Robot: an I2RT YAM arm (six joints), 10 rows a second.
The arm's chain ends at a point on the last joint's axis. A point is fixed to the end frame.
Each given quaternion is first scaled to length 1.
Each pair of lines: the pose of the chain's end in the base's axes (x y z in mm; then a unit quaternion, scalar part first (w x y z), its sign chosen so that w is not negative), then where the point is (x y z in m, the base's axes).
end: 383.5 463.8 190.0 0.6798 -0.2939 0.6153 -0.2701
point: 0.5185 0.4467 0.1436
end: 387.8 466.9 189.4 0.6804 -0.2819 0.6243 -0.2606
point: 0.5222 0.4504 0.1411
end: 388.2 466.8 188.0 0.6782 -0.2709 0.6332 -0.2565
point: 0.5218 0.4496 0.1377
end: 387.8 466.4 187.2 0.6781 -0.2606 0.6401 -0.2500
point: 0.5209 0.4494 0.1355
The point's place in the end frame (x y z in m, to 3 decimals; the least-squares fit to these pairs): 0.057 0.023 0.130
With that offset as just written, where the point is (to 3 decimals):
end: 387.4 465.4 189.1 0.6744 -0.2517 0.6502 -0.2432
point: 0.519 0.448 0.135
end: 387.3 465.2 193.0 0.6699 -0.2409 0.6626 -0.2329
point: 0.518 0.449 0.135
